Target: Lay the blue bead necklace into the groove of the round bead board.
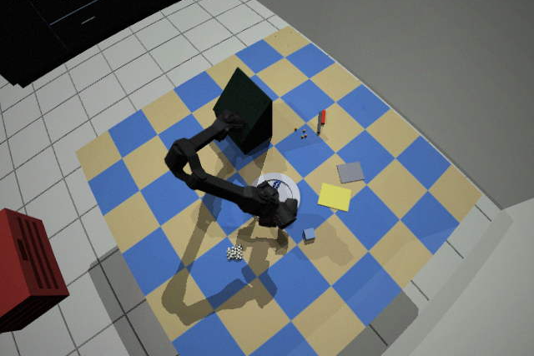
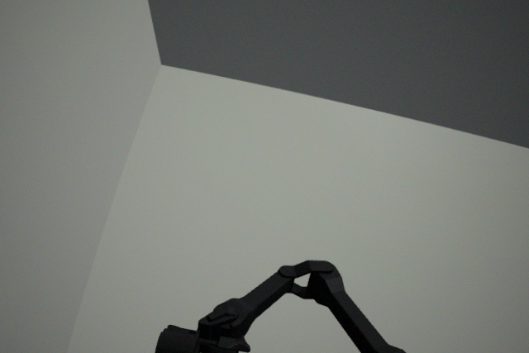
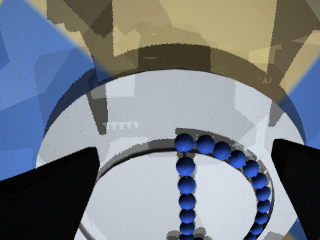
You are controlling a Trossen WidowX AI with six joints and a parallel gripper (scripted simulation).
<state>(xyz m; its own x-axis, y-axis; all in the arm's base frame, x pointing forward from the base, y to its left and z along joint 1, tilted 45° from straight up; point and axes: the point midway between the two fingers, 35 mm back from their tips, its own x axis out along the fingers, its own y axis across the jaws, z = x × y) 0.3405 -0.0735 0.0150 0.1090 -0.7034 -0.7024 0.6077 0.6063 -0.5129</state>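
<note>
Right now the round white bead board is 40 mm to the left of my gripper tip, 40 mm behind it and 10 mm below it. Round my gripper tip: small blue cube 150 mm ahead, 80 mm to the left, 10 mm below; grey square 370 mm to the left, 30 mm ahead, 20 mm below; yellow pad 250 mm to the left, 80 mm ahead, 20 mm below.
</note>
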